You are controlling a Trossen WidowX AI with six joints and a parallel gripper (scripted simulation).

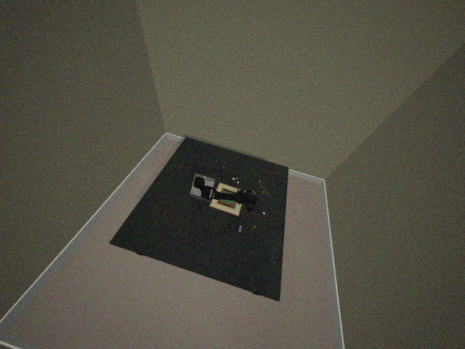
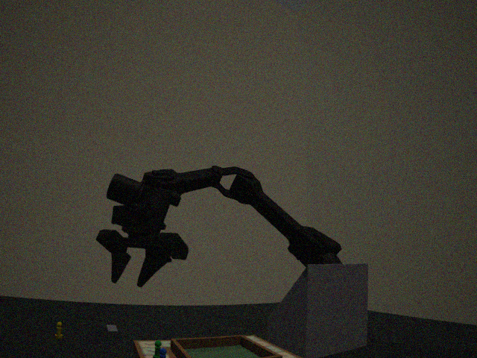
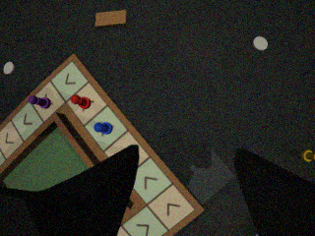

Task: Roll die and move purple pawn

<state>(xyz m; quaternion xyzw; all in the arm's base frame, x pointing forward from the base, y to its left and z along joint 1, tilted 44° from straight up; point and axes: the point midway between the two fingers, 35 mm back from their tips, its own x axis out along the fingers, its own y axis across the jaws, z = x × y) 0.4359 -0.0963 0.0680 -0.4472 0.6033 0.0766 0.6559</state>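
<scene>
Now: gripper tip 31 cm to the right of the white die, 15 cm past it and 13 cm above it. From my gripper tip the other things lie so: green pawn (11 cm below, 5 cm behind, 4 cm to the left); then blue pawn (11 cm below, 8 cm to the left, 5 cm behind); then green tray (16 cm behind, 13 cm below, 8 cm to the left).
</scene>
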